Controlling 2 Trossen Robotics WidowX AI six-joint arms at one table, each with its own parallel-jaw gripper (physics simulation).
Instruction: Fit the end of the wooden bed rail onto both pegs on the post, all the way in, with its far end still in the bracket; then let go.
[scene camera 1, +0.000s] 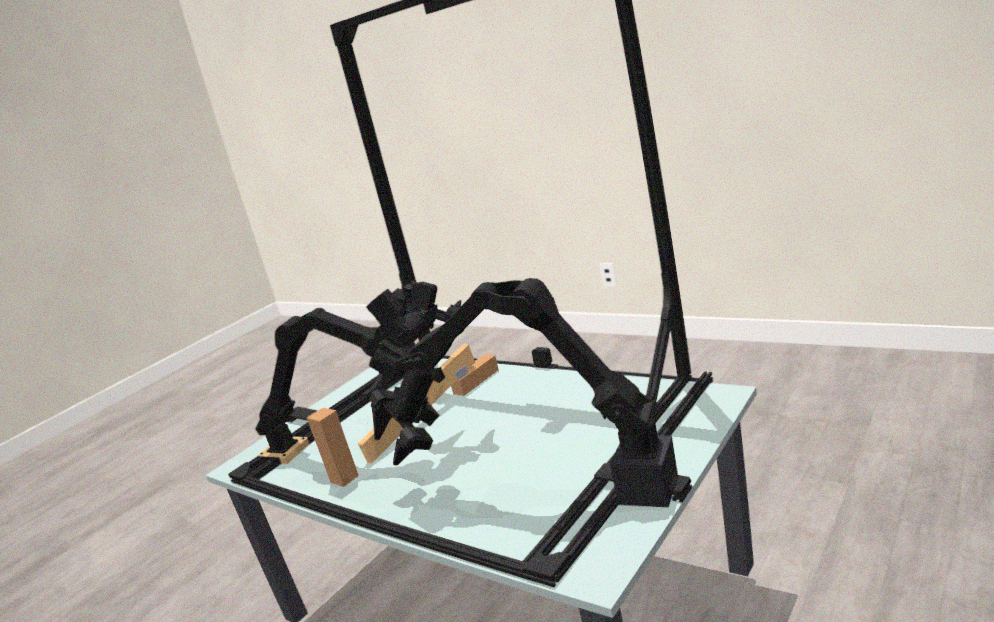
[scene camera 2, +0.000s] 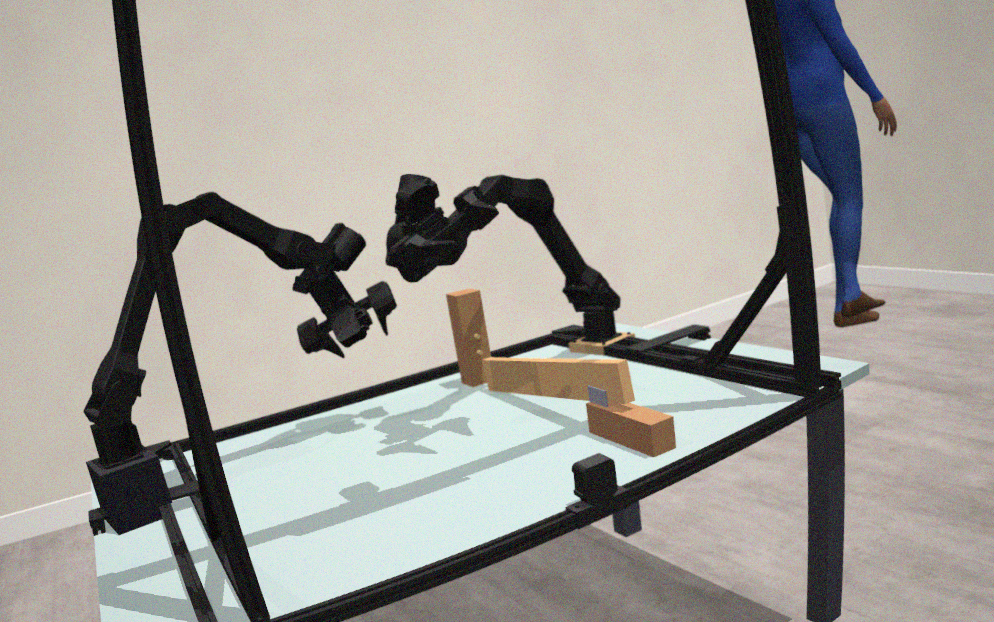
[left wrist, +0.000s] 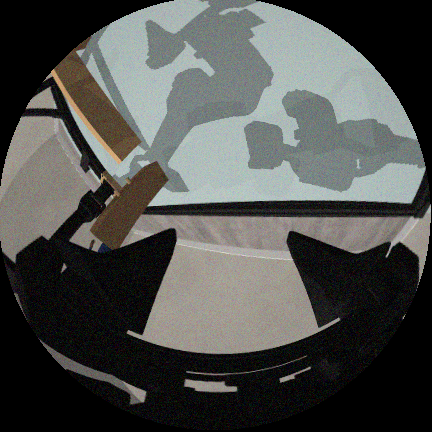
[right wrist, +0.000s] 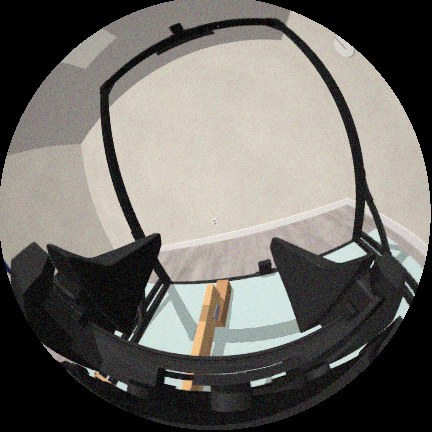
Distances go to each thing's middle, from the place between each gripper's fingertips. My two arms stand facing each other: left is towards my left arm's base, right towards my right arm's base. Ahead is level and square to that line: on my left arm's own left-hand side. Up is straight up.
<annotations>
The wooden bed rail (scene camera 2: 559, 378) is 27 cm below my right hand, 13 cm to the right of it and 5 cm ahead of it. Also, from my right hand: upright wooden post (scene camera 2: 465, 307): 33 cm ahead, 24 cm below, 18 cm to the right.
The upright wooden post is 5 cm behind my left hand, 20 cm to the right of it and 4 cm below it. The rest, counted from my left hand: wooden bed rail: 33 cm behind, 15 cm to the right, 7 cm below.
</annotations>
